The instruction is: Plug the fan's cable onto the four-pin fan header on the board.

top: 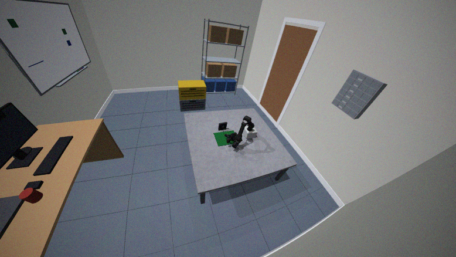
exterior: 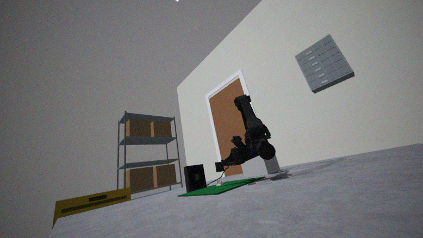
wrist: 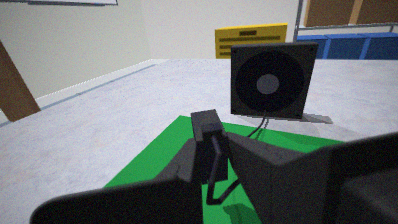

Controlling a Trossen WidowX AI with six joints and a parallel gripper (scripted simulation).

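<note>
My gripper tip is 30 mm past the green board, 30 mm to the left of it and 100 mm above it. Also, from my gripper tip: white four-pin fan header 60 mm behind, 60 mm to the right, 90 mm below; then dark fan plug 10 mm below; then black fan 50 mm behind, 200 mm to the right, 30 mm below.
</note>
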